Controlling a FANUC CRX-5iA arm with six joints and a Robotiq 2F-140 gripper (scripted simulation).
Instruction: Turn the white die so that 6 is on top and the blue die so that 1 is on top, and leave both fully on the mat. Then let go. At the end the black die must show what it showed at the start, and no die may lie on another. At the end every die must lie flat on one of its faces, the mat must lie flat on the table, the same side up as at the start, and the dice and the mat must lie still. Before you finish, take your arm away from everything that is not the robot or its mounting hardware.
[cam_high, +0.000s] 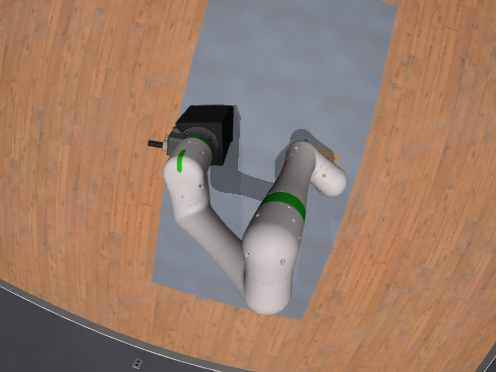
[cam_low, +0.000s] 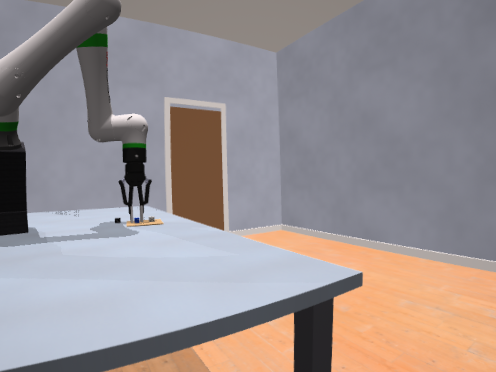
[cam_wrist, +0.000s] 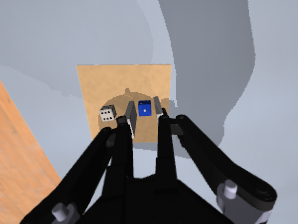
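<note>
Now: the blue die 30 mm below my hand. The rest, counted from my hand: black die (80 mm to the left, 60 mm behind, 30 mm below); then tan mat (40 mm below, 30 mm ahead); then white die (60 mm ahead, 30 mm below).
</note>
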